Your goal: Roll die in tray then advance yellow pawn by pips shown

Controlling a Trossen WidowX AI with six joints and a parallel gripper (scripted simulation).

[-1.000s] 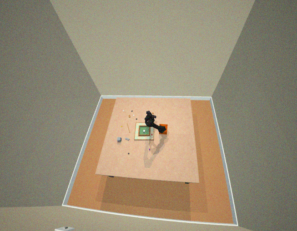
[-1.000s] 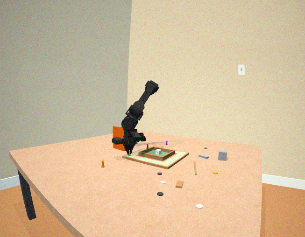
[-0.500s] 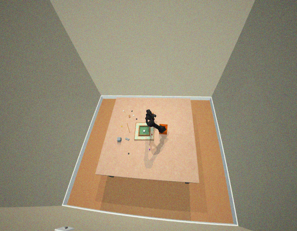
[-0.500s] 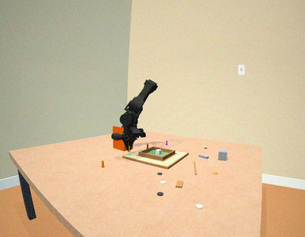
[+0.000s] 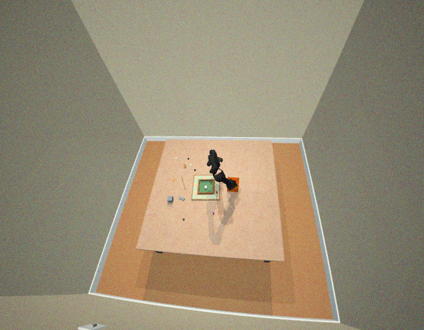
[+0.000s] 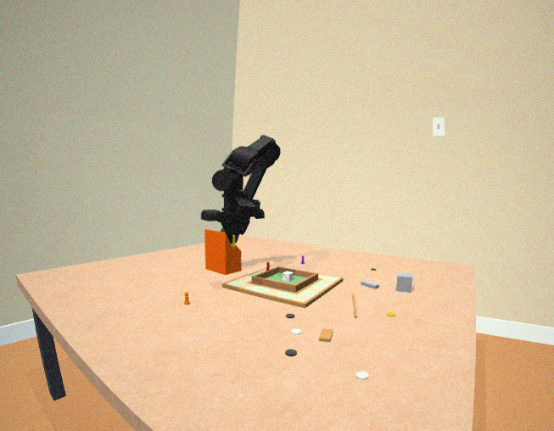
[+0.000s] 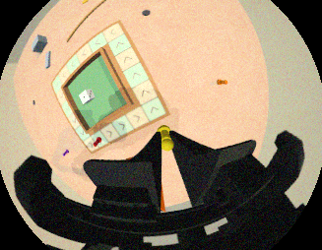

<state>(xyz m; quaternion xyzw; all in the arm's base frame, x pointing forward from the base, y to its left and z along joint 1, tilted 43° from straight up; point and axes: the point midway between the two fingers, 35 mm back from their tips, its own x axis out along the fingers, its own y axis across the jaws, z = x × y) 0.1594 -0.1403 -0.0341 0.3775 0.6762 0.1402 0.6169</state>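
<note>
The tray is 130 mm to the left of my gripper tip, 130 mm below it and 110 mm ahead of it. Also, from my gripper tip: yellow pawn (10 mm above); then white die (140 mm to the left, 110 mm below, 110 mm ahead); then red pawn (190 mm to the left, 110 mm below, 10 mm behind).
</note>
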